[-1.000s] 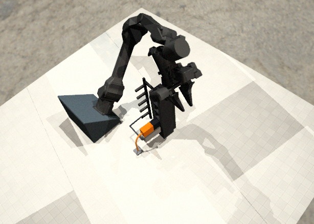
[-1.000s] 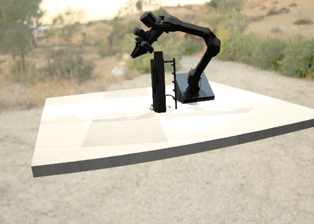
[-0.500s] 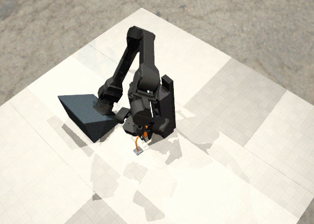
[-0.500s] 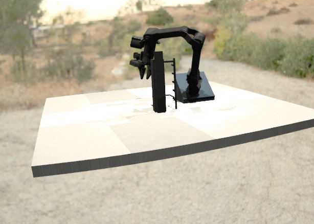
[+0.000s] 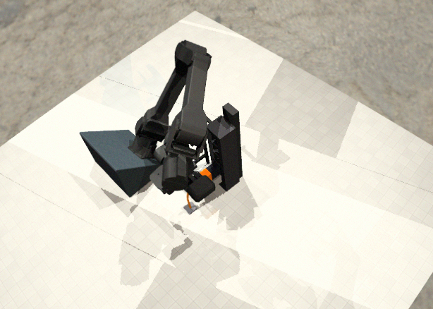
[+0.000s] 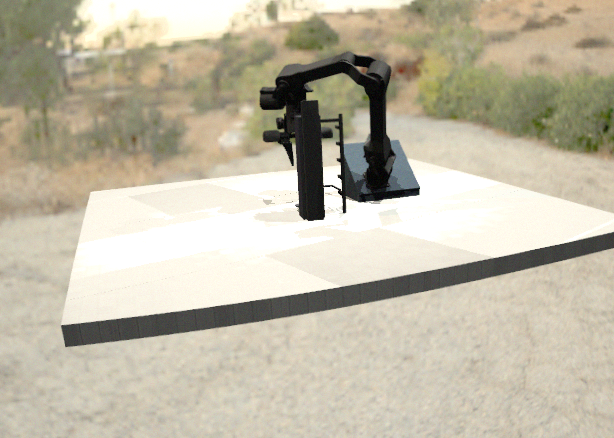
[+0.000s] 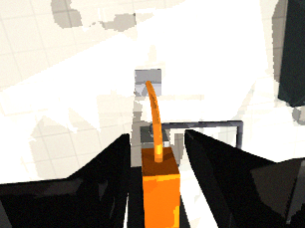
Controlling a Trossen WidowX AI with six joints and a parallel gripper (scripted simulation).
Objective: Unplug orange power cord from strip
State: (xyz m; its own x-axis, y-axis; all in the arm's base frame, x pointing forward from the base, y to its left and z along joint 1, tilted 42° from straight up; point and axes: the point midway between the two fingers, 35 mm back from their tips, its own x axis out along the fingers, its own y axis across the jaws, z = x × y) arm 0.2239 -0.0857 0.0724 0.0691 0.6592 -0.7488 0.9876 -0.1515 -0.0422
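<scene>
My gripper tip is 70 mm to the right of the orange plug and 10 mm above it.
</scene>
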